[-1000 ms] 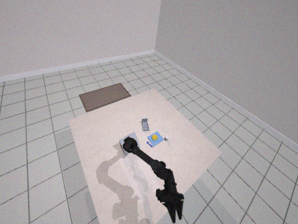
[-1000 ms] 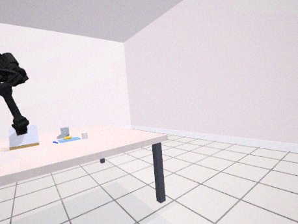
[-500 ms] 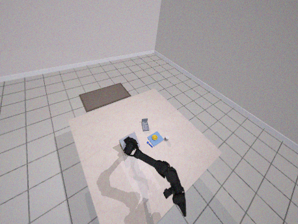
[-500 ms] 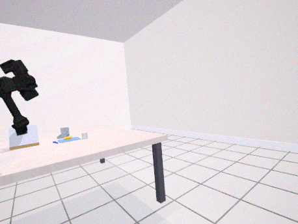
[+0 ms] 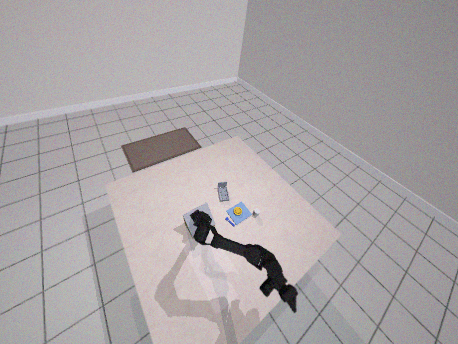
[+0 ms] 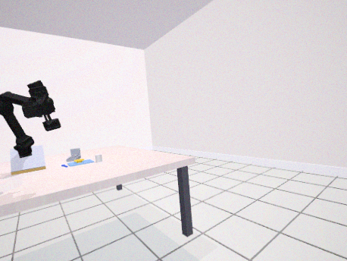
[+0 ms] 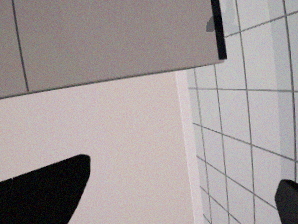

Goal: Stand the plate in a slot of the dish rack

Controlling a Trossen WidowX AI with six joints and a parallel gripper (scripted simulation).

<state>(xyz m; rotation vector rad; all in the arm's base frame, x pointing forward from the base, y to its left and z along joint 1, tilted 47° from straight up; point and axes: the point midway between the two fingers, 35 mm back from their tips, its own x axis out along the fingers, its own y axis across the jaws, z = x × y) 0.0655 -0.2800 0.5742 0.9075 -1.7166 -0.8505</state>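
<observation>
My gripper tip is 52 cm to the right of the yellow plate, 29 cm above it and 25 cm short of it. Round my gripper tip: white cup (43 cm to the left, 35 cm ahead, 28 cm below); then dish rack (71 cm to the left, 28 cm below, 26 cm ahead); then blue mat (51 cm to the left, 30 cm below, 25 cm ahead).
</observation>
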